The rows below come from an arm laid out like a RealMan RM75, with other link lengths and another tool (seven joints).
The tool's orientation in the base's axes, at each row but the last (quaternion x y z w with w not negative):
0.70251 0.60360 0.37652 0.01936
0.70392 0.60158 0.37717 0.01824
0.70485 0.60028 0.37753 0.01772
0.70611 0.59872 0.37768 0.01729
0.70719 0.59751 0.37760 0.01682
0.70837 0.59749 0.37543 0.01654
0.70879 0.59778 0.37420 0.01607
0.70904 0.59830 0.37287 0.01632
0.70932 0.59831 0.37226 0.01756
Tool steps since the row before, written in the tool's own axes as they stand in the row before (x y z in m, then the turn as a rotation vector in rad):
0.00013 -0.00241 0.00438 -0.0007 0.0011 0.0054
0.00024 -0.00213 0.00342 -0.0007 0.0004 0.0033
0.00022 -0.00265 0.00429 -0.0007 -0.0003 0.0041
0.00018 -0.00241 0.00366 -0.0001 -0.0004 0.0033
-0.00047 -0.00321 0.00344 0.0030 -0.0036 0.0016
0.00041 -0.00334 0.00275 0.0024 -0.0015 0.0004
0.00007 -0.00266 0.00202 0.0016 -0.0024 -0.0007
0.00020 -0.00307 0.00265 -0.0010 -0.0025 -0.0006
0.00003 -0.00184 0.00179 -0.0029 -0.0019 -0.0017
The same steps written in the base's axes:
0.00041 0.00264 -0.00423 0.0039 0.0014 -0.0037
0.00011 0.00226 -0.00334 0.0022 0.0007 -0.0025
0.00017 0.00276 -0.00422 0.0020 0.0012 -0.0034
0.00002 0.00240 -0.00367 0.0015 0.0014 -0.0026
-0.00077 0.00198 -0.00422 -0.0021 0.0043 -0.0013
-0.00127 0.00247 -0.00334 -0.0010 0.0027 0.0002
-0.00111 0.00168 -0.00267 -0.0024 0.0018 0.0002
-0.00111 0.00216 -0.00325 -0.0024 -0.0004 -0.0012
-0.00055 0.00130 -0.00214 -0.0025 -0.0027 -0.0011

